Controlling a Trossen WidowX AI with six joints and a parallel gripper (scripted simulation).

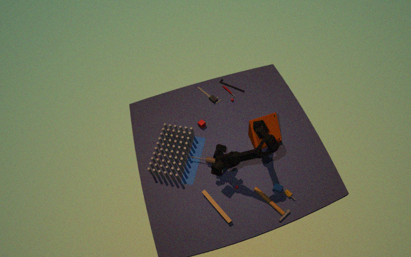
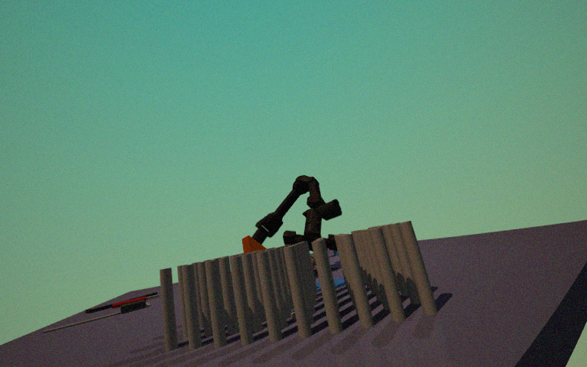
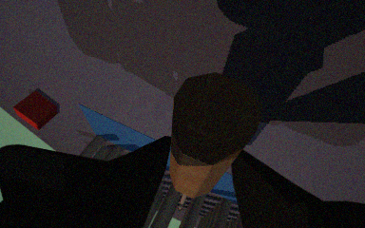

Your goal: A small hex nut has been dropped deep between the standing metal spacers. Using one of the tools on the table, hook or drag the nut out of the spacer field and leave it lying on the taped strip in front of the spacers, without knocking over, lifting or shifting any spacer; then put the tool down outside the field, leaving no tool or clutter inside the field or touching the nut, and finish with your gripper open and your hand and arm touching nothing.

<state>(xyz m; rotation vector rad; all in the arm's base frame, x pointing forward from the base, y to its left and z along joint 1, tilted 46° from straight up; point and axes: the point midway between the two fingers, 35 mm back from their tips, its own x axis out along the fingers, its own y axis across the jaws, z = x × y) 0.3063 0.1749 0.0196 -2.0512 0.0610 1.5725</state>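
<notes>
My gripper tip is now 12 cm short of the blue taped strip, 5 cm to the left of it and 4 cm above it. The rest, counted from my gripper tip: blue cube 36 cm behind, 29 cm to the left, 2 cm below; hook tool 10 cm ahead, 4 cm to the right, 1 cm below; red cube 2 cm ahead, 31 cm to the right, 2 cm below.
</notes>
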